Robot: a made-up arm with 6 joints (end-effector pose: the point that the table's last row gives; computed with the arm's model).
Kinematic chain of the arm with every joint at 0, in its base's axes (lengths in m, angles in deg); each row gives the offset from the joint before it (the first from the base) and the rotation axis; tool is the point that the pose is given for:
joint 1: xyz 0 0 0.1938 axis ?
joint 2: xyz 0 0.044 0 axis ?
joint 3: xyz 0 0 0.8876 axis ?
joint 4: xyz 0 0 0.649 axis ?
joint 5: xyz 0 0 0 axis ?
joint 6: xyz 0 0 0.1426 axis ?
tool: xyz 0 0 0
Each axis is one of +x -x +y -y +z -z.
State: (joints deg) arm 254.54 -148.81 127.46 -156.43 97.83 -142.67
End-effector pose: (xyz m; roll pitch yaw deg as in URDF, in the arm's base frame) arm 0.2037 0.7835 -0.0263 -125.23 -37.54 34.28
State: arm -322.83 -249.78 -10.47 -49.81 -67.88 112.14
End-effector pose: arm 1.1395 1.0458 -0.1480 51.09 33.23 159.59
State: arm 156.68 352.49 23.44 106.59 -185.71 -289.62
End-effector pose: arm -0.0405 -0.0453 1.5625 165.14 -10.92 13.55
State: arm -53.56 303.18 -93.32 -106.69 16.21 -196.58
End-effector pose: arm -0.6631 0.9079 -0.0077 -150.84 -2.04 73.30
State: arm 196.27 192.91 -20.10 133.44 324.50 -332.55
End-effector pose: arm 0.1482 0.0600 -1.4376 159.90 24.03 -150.59
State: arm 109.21 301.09 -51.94 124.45 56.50 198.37
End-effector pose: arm 0.3318 -1.3841 0.3303 131.01 -13.77 -55.65
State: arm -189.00 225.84 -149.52 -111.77 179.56 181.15
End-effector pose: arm 0.1363 -0.0651 -0.3044 104.64 -22.35 75.75
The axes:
joint 1: +z
joint 2: +y
joint 3: +y
joint 4: +z
joint 5: +y
joint 6: +z

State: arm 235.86 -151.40 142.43 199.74 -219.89 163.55
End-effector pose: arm 0.3442 0.4843 -0.0659 173.51 -30.96 92.78
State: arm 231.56 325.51 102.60 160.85 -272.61 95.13
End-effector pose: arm 0.0366 -0.0998 1.2946 18.81 -19.45 139.28
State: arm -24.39 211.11 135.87 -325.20 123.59 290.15
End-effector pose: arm -0.4019 0.3050 0.0113 -113.10 11.19 -88.12
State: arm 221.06 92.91 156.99 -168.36 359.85 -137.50
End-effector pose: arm -0.0788 -0.1271 -0.1230 -114.13 -33.42 -35.11
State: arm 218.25 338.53 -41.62 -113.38 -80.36 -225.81
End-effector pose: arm 0.8136 0.4211 1.3741 -63.40 -18.49 -152.53
